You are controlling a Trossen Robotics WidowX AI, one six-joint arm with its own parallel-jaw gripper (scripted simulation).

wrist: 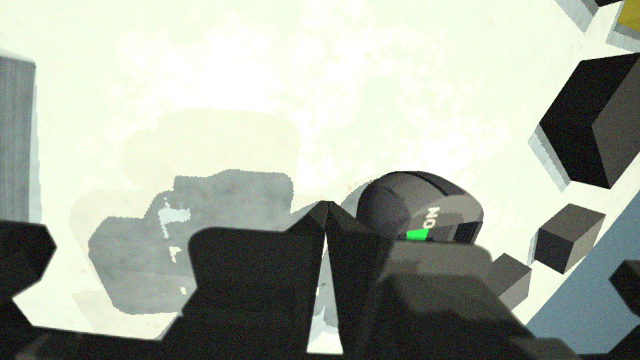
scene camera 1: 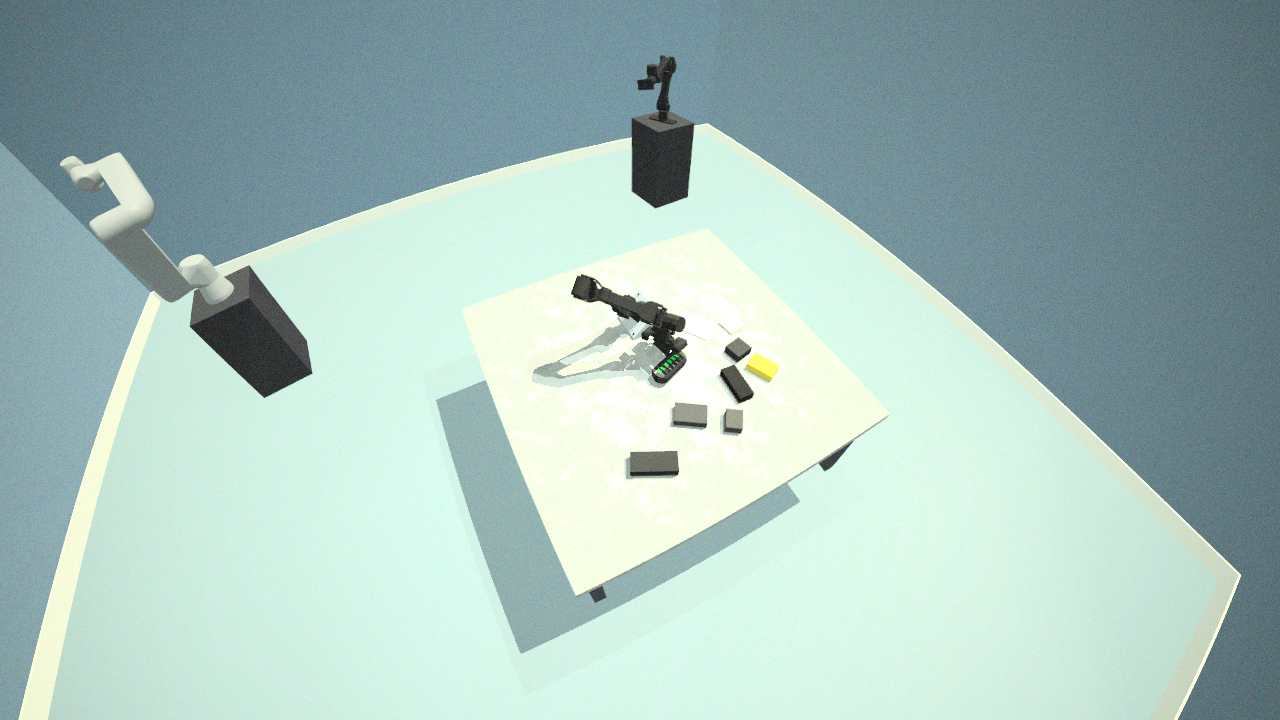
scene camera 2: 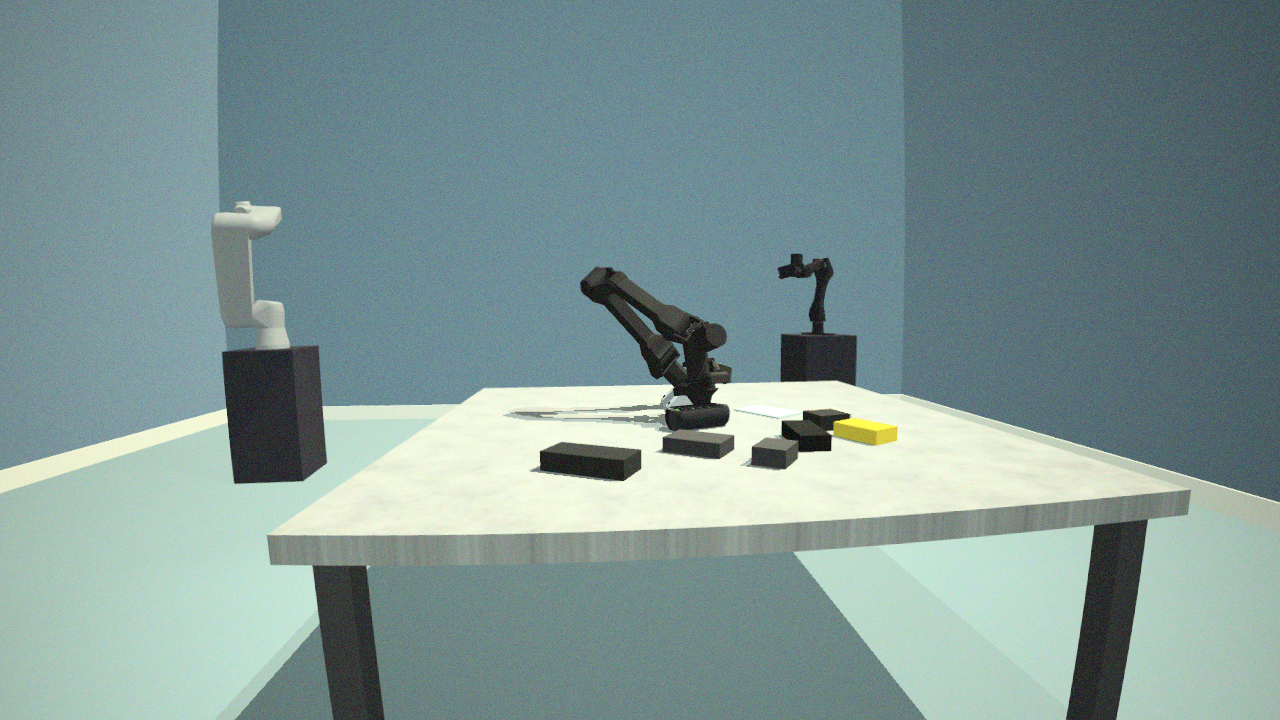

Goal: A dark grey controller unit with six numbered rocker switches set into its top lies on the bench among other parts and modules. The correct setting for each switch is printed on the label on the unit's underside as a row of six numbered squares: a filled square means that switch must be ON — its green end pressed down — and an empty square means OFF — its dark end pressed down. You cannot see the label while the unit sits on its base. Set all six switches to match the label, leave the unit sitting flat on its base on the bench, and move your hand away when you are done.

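Gripper shut, holding nothing. Yellow block in view.
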